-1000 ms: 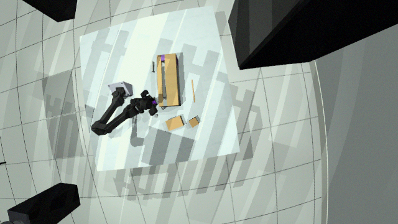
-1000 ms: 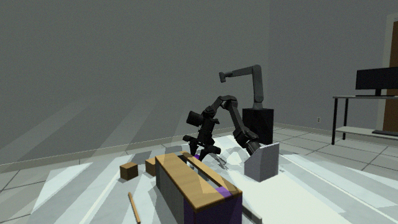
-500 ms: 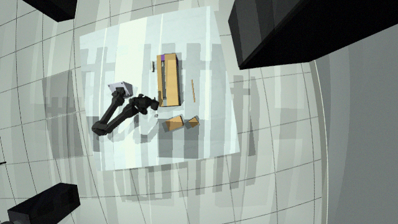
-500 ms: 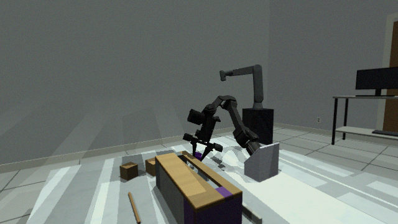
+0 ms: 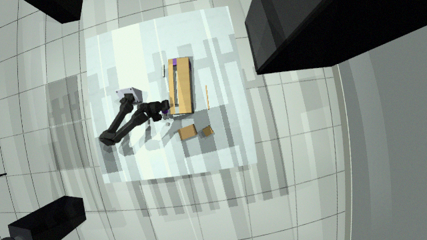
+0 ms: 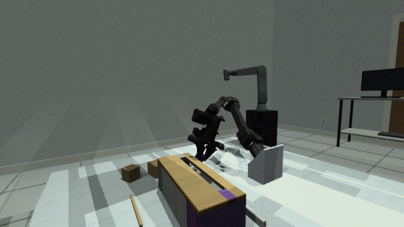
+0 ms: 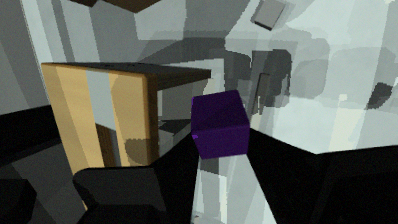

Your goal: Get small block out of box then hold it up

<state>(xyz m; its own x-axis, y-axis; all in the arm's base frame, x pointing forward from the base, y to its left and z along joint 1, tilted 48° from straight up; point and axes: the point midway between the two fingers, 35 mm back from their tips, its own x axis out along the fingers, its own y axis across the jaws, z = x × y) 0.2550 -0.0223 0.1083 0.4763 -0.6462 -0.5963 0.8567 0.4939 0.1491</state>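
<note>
The purple block is 10 mm to the right of my gripper tip and 10 mm above it. Also, from my gripper tip: wooden-topped box 70 mm ahead, 150 mm to the left, 30 mm below; grey piece 10 mm behind, 110 mm to the right, 90 mm below; thin wooden stick 290 mm ahead, 80 mm to the left, 90 mm below.
</note>
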